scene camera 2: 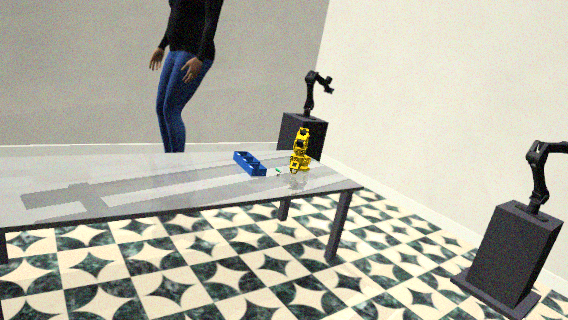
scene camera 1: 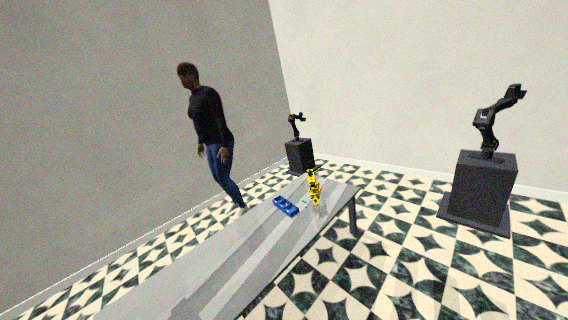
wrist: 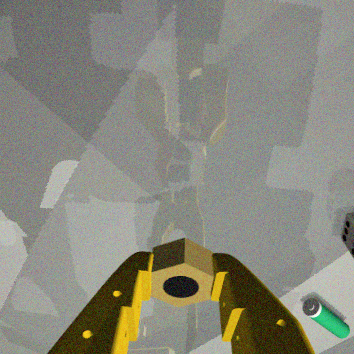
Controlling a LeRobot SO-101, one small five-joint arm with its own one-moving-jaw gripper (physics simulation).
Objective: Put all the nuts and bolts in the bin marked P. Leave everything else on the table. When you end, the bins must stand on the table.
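Note:
A brass hexagonal nut with a dark round hole sits between the two yellow jaws of my gripper. The jaws press on its two sides, so the gripper is shut on the nut. The nut is too small to make out in the scene views. The blue bins stand in a row on the table, to the left of the arm in both scene views. Their letters cannot be read, so I cannot tell which is P. No bolt can be made out.
A green battery-like cylinder lies on the table between the arm and the bins. A dark block with black dots shows at the wrist view's right edge. A person stands behind the table.

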